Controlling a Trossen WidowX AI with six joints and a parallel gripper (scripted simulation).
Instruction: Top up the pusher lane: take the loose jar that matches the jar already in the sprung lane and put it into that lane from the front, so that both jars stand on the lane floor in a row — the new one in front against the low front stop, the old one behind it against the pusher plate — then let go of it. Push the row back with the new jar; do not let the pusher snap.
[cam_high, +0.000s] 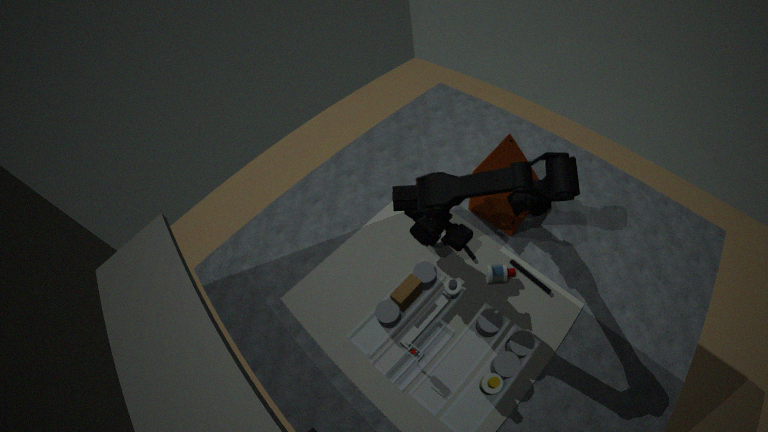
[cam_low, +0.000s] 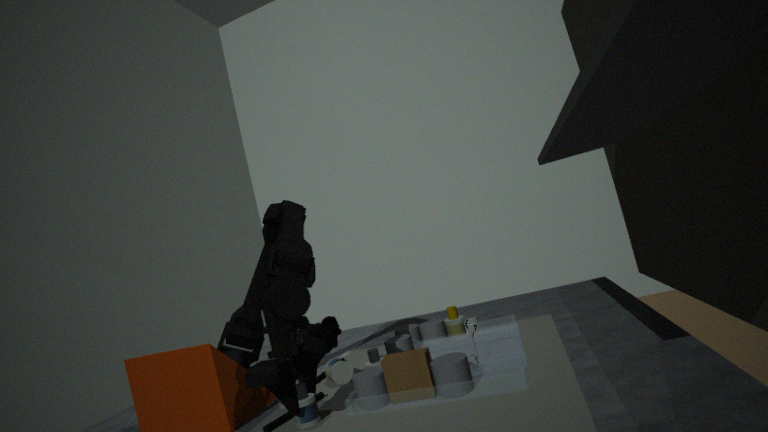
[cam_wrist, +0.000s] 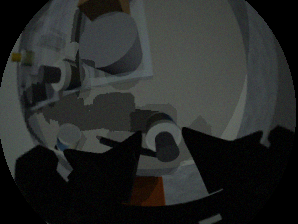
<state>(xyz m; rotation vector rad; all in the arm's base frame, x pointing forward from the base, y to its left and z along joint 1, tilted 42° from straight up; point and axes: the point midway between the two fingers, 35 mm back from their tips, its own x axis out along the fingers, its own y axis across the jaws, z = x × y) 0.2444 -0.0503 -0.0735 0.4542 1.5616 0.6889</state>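
Now: gripper tip 170 mm short of the brown box, 70 mm to the right of it and 10 mm below it. From my gripper tip the other things lie so: sprung lane (220 mm ahead, 180 mm to the left, 10 mm below).
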